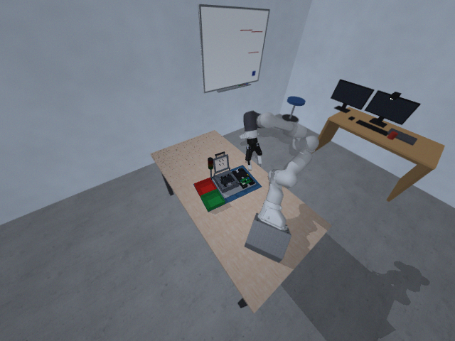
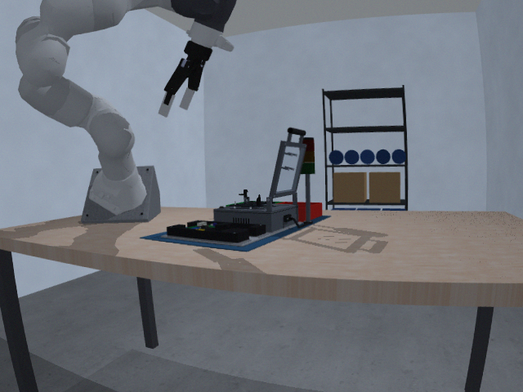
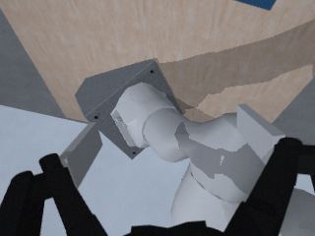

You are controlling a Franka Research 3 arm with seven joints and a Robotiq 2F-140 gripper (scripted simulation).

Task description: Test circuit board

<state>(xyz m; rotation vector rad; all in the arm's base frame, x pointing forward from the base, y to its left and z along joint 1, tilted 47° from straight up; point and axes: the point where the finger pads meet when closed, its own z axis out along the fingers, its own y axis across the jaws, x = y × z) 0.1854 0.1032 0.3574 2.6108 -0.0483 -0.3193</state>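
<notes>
The green circuit board is 10 cm ahead of my hand, 8 cm to the right of it and 33 cm below it. The rest, counted from my hand: tester plate (22 cm ahead, 6 cm to the left, 28 cm below); then tester lid (33 cm ahead, 2 cm to the left, 17 cm below); then black latch hook (17 cm ahead, 14 cm to the left, 26 cm below).
</notes>
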